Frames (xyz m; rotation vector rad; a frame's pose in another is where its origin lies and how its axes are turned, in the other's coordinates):
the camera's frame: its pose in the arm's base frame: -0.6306 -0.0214 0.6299 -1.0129 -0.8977 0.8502
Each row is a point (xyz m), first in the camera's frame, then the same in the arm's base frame.
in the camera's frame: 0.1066 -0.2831 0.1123
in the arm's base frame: -0.6445 0.0270 0.9486
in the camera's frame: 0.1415 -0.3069 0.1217
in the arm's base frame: -0.6356 0.0543 0.9810
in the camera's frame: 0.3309 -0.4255 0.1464
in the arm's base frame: -0.5654 0.1972 1.1398
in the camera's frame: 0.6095 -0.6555 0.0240
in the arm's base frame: -0.3088 0.3390 1.3838
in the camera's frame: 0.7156 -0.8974 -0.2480
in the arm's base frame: 0.0191 0.2737 1.5625
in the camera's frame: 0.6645 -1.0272 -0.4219
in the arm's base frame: 0.1788 0.1325 1.6278
